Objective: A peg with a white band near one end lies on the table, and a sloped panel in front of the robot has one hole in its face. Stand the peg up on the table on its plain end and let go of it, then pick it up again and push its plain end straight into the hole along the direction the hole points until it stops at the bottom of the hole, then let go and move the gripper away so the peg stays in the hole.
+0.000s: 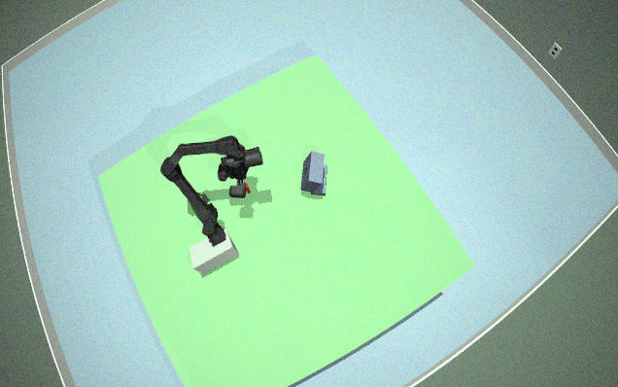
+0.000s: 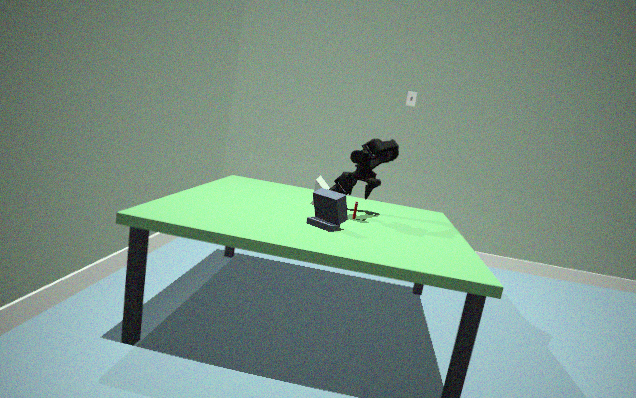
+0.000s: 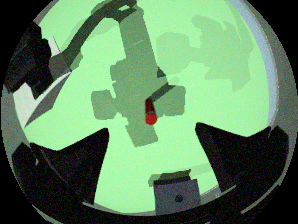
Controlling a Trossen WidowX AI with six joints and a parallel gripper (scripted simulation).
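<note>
The red peg lies 40 mm below my gripper tip. Round my gripper tip: sloped grey panel (260 mm ahead, 90 mm to the right, 20 mm below); panel foot (280 mm ahead, 100 mm to the right, 90 mm below).
</note>
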